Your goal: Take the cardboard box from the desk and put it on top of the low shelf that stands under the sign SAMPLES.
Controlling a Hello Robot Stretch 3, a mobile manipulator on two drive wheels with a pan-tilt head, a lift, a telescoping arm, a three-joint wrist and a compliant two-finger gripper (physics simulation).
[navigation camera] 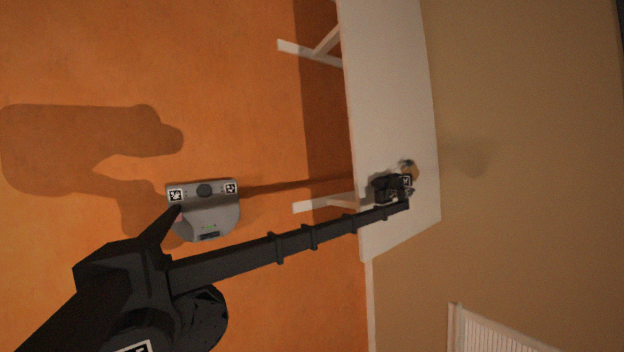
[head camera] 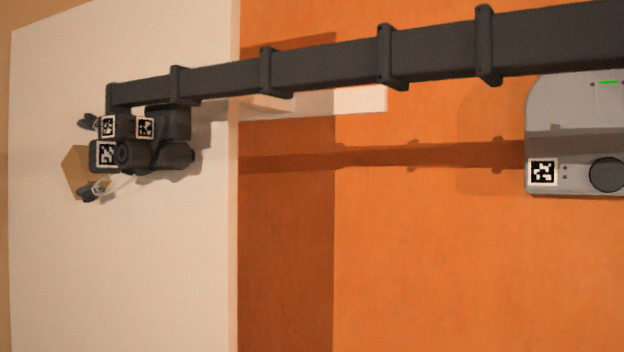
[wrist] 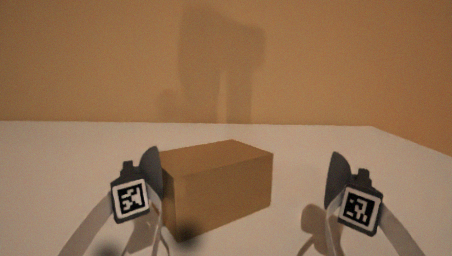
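Pixels of known places: gripper, fingertip midpoint: (navigation camera: 412,176) (head camera: 82,158) (wrist: 242,169); robot's base at its link origin: (navigation camera: 203,190) (head camera: 605,173).
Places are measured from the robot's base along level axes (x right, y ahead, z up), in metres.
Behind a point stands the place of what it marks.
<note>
The brown cardboard box (head camera: 74,167) @(x 0.891, y -0.002, z 0.771 m) (navigation camera: 411,171) @(x 0.861, y 0.005, z 0.770 m) (wrist: 220,200) @(x 0.864, y -0.004, z 0.743 m) lies on the white desk (head camera: 125,275) @(x 0.799, y 0.204, z 0.720 m) (navigation camera: 390,100) @(x 0.816, y 0.364, z 0.721 m) (wrist: 410,200) @(x 0.910, y -0.186, z 0.721 m), turned at an angle to the gripper. My gripper (head camera: 87,157) @(x 0.874, y -0.021, z 0.765 m) (navigation camera: 409,177) @(x 0.874, y -0.021, z 0.765 m) (wrist: 242,169) @(x 0.874, y -0.021, z 0.765 m) is open at the box. In the wrist view the left finger overlaps the box's left end, and a gap shows between the box and the right finger. In the head view one finger lies over a box edge and the other stands off to the side. Whether a finger touches the box I cannot tell. The low shelf and the sign SAMPLES do not show.
My extended arm (head camera: 325,67) @(x 0.265, y -0.099, z 0.880 m) (navigation camera: 260,248) @(x 0.076, y -0.087, z 0.885 m) reaches from over the orange floor (head camera: 450,275) @(x 0.375, y 0.284, z 0.001 m) (navigation camera: 225,75) @(x 0.184, y 0.723, z 0.000 m) across the desk's edge. My grey base (head camera: 560,110) @(x 0.094, y -0.135, z 0.160 m) (navigation camera: 215,220) @(x 0.035, y -0.162, z 0.160 m) stands away from the desk. A tan wall (navigation camera: 500,225) @(x 1.316, y -0.341, z 1.020 m) (wrist: 325,65) @(x 1.318, y -0.230, z 0.872 m) rises behind the desk. A white slatted panel (navigation camera: 492,335) @(x 1.301, y -1.020, z 0.998 m) is at the wall.
</note>
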